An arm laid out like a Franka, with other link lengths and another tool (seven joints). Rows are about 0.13 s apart.
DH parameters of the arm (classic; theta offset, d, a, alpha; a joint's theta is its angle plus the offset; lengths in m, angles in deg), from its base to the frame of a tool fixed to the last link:
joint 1: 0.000 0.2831 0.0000 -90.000
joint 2: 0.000 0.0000 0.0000 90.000
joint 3: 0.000 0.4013 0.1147 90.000
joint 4: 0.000 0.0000 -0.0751 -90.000
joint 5: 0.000 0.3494 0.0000 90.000
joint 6: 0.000 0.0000 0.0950 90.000
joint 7: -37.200 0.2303 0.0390 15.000
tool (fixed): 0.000 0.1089 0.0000 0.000
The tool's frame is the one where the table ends.
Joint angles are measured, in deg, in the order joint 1, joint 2, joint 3, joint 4, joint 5, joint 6, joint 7. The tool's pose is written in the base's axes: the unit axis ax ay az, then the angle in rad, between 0 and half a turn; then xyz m. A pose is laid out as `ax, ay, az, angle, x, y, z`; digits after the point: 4 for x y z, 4 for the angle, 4 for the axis.
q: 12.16, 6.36, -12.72, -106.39, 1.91, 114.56, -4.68
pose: -0.9367, -0.3491, 0.0285, 2.9029, 0.6266, 0.0502, 0.2733
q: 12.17, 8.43, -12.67, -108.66, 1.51, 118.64, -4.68
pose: -0.9363, -0.3497, 0.0331, 2.9157, 0.6329, 0.0480, 0.2402
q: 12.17, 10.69, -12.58, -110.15, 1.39, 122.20, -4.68
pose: -0.9359, -0.3504, 0.0363, 2.9250, 0.6399, 0.0474, 0.2104
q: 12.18, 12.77, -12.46, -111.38, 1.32, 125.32, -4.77
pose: -0.9351, -0.3522, 0.0394, 2.9327, 0.6450, 0.0475, 0.1837
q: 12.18, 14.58, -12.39, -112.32, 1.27, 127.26, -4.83
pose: -0.9346, -0.3527, 0.0472, 2.9351, 0.6449, 0.0470, 0.1600
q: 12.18, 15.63, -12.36, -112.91, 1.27, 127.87, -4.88
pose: -0.9342, -0.3523, 0.0562, 2.9326, 0.6411, 0.0465, 0.1450
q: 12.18, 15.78, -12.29, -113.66, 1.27, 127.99, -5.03
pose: -0.9335, -0.3531, 0.0628, 2.9282, 0.6348, 0.0469, 0.1380
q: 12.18, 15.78, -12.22, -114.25, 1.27, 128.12, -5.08
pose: -0.9331, -0.3534, 0.0666, 2.9252, 0.6303, 0.0475, 0.1339
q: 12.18, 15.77, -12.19, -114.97, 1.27, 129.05, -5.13
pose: -0.9329, -0.3542, 0.0649, 2.9266, 0.6294, 0.0475, 0.1304
